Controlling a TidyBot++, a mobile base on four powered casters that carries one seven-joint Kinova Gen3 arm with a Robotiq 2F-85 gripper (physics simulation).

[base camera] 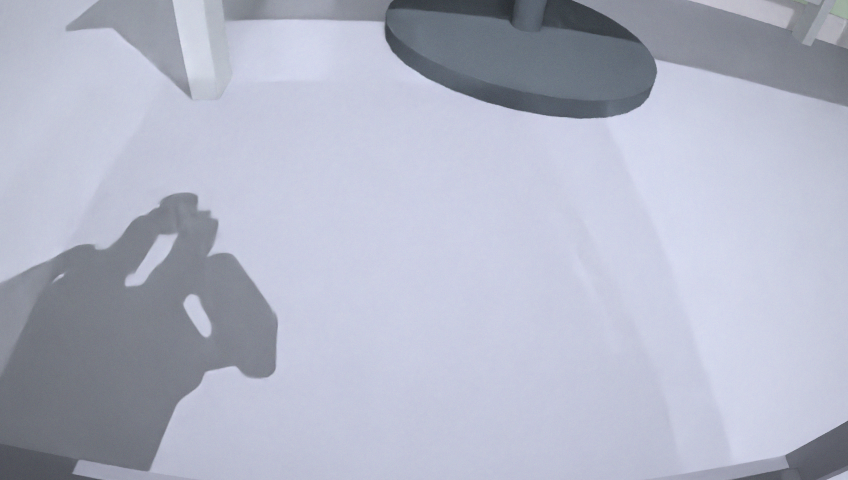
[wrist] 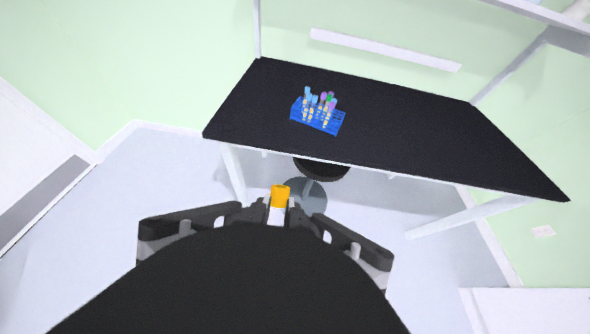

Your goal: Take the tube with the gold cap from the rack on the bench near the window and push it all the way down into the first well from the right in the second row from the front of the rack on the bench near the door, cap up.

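Frame: origin at the arm's base, x ahead, y left, z up, level; centimetres.
Seen in the pictures: gripper, fingertip midpoint: [wrist: 278, 204].
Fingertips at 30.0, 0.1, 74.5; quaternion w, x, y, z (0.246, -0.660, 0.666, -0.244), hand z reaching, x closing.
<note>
Pixels of each thing's middle, then the offset from my fingertips to it, as dx, dy, dz. Level surfaces: height alone.
- tube with the gold cap, body centre: [wrist: 274, 237] -3.2, -0.1, -1.5
- blue rack, body centre: [wrist: 317, 116] +47.4, -9.8, -19.9
- black-topped bench, its level: dz -22.8
- round dark stool base, body centre: [base camera: 523, 34] [wrist: 303, 198] +55.9, -20.9, -112.7
- dark round seat, body centre: [wrist: 322, 154] +55.9, -20.9, -50.7
My gripper [wrist: 278, 204] is shut on the tube with the gold cap [wrist: 280, 195]. The cap points up between the fingertips, and part of the pale tube shows below it. A blue rack [wrist: 315, 126] stands on a black-topped bench [wrist: 410, 135] beyond the gripper in the wrist view. It holds several tubes with light blue, purple and green caps, with open wells toward its right end. The held tube is well apart from this rack. Which bench this is, the frames do not tell. The base camera view shows the arm's shadow on the floor.
A round dark stool base [base camera: 523, 71] [wrist: 316, 197] stands on the floor under the bench's near edge. A dark round seat [wrist: 322, 169] is above it. White bench legs [base camera: 202, 53] [wrist: 235, 172] stand nearby. A shelf post [wrist: 257, 30] rises behind the bench, against the green wall.
</note>
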